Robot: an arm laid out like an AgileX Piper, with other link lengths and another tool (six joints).
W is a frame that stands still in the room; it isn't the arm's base.
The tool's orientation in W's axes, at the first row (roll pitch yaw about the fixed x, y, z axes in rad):
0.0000, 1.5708, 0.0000
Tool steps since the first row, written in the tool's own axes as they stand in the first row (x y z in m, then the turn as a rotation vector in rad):
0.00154, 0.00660, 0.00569, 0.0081, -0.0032, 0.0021
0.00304, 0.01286, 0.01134, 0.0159, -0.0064, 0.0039
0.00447, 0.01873, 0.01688, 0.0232, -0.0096, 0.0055
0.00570, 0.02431, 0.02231, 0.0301, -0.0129, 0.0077
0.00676, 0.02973, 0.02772, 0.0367, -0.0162, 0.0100
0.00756, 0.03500, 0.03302, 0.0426, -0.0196, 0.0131
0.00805, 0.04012, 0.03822, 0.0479, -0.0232, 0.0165
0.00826, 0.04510, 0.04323, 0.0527, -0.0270, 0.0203
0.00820, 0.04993, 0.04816, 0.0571, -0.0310, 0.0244
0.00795, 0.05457, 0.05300, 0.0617, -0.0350, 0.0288
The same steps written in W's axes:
0.00569, 0.00660, -0.00154, 0.0021, -0.0032, -0.0081
0.01134, 0.01286, -0.00304, 0.0039, -0.0064, -0.0159
0.01688, 0.01873, -0.00447, 0.0055, -0.0096, -0.0232
0.02231, 0.02431, -0.00570, 0.0077, -0.0129, -0.0301
0.02772, 0.02973, -0.00676, 0.0100, -0.0162, -0.0367
0.03302, 0.03500, -0.00756, 0.0131, -0.0196, -0.0426
0.03822, 0.04012, -0.00805, 0.0165, -0.0232, -0.0479
0.04323, 0.04510, -0.00826, 0.0203, -0.0270, -0.0527
0.04816, 0.04993, -0.00820, 0.0244, -0.0310, -0.0571
0.05300, 0.05457, -0.00795, 0.0288, -0.0350, -0.0617

